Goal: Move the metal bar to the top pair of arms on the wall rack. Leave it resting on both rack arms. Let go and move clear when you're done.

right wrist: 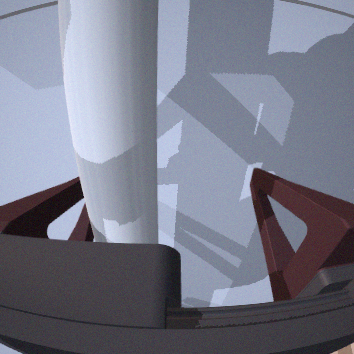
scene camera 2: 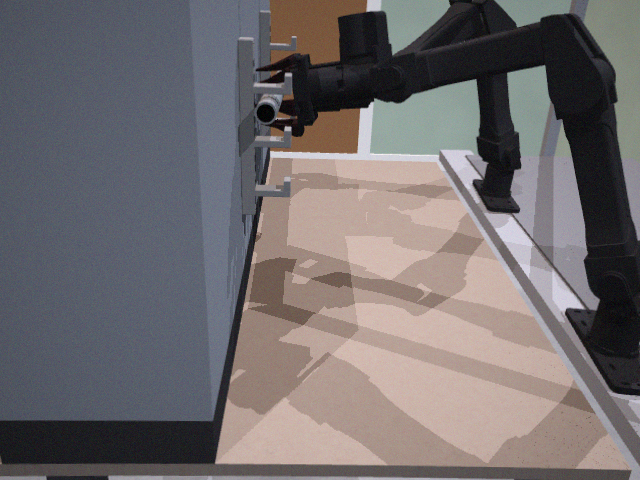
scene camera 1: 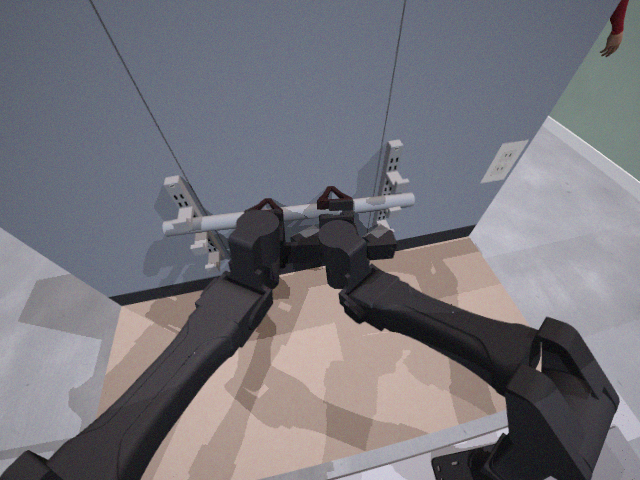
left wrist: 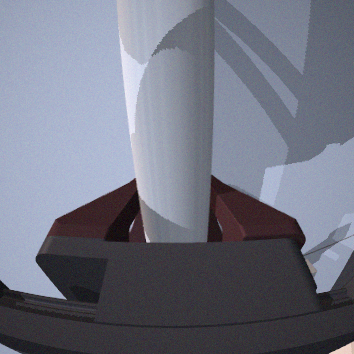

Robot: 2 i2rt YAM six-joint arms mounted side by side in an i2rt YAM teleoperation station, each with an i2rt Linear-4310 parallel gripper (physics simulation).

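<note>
The pale metal bar (scene camera 1: pixel 302 210) (scene camera 2: pixel 273 101) (left wrist: pixel 175 125) (right wrist: pixel 117 100) lies across the wall rack (scene camera 1: pixel 173 181) (scene camera 2: pixel 245 67). At the near end in scene camera 2, it is below the top arm (scene camera 2: pixel 272 88) and above the middle arm (scene camera 2: pixel 271 140). The right top arm (scene camera 1: pixel 397 178) is above it in scene camera 1. My left gripper (scene camera 1: pixel 265 204) (left wrist: pixel 175 177) is shut on the bar, with its fingers against both sides. My right gripper (scene camera 1: pixel 334 198) (right wrist: pixel 176 176) is open around the bar; one finger is close to it, the other well apart. Contact at the far rack side is unclear.
A bottom rack arm (scene camera 2: pixel 272 190) sticks out below the middle one. The blue-grey wall (scene camera 1: pixel 289 103) stands behind the bar, above the tan table top (scene camera 1: pixel 310 361). Both wrists are close together, and a wall outlet (scene camera 1: pixel 505 161) is at the right.
</note>
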